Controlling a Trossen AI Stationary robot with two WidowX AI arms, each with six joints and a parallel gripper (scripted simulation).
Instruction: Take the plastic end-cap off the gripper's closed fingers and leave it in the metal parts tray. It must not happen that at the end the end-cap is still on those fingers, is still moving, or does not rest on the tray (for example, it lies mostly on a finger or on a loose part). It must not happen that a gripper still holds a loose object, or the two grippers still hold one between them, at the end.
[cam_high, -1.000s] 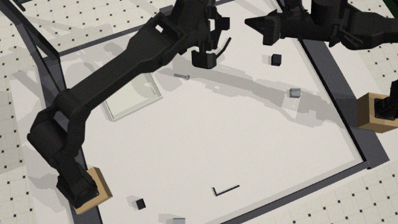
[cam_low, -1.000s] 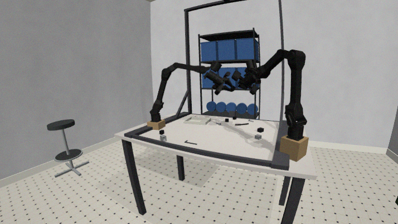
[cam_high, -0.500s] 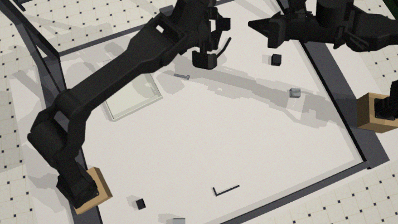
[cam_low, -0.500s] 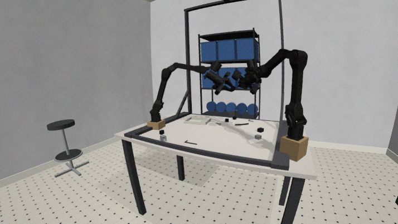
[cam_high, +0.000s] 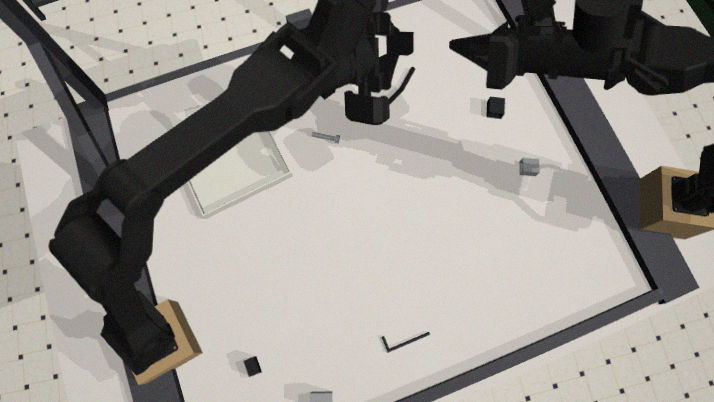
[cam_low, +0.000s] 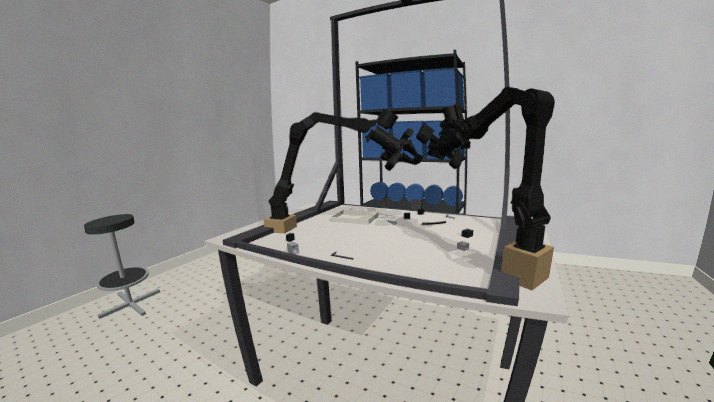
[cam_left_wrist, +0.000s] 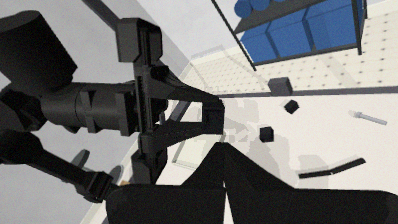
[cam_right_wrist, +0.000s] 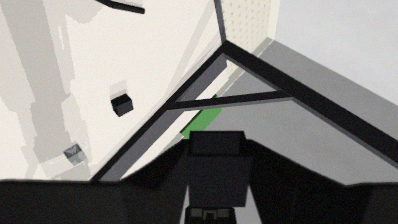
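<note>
The pale metal parts tray lies 27 cm to the right of my right hand and 28 cm below it.
</note>
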